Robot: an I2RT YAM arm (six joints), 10 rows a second.
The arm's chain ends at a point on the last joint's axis. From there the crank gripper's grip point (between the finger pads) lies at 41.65 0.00 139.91 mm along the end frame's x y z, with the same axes.
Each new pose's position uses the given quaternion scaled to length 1; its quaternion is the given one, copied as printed.
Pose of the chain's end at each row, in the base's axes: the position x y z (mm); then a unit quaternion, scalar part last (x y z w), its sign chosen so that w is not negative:
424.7 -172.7 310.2 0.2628 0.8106 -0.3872 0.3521
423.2 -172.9 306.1 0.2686 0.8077 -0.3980 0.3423
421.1 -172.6 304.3 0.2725 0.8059 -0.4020 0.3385
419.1 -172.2 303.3 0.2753 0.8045 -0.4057 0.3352
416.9 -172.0 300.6 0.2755 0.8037 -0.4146 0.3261
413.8 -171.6 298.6 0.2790 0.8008 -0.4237 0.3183
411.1 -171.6 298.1 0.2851 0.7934 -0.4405 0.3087
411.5 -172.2 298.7 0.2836 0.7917 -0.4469 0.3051
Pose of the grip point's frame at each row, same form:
450.5 -280.0 214.7 0.2628 0.8106 -0.3872 0.3521
444.8 -281.8 211.4 0.2686 0.8077 -0.3980 0.3423
440.9 -282.1 209.8 0.2725 0.8059 -0.4020 0.3385
437.3 -282.2 209.1 0.2753 0.8045 -0.4057 0.3352
431.8 -283.2 207.2 0.2755 0.8037 -0.4146 0.3261
425.3 -284.0 206.2 0.2790 0.8008 -0.4237 0.3183
417.5 -286.5 208.3 0.2851 0.7934 -0.4405 0.3087
416.4 -288.1 210.0 0.2836 0.7917 -0.4469 0.3051

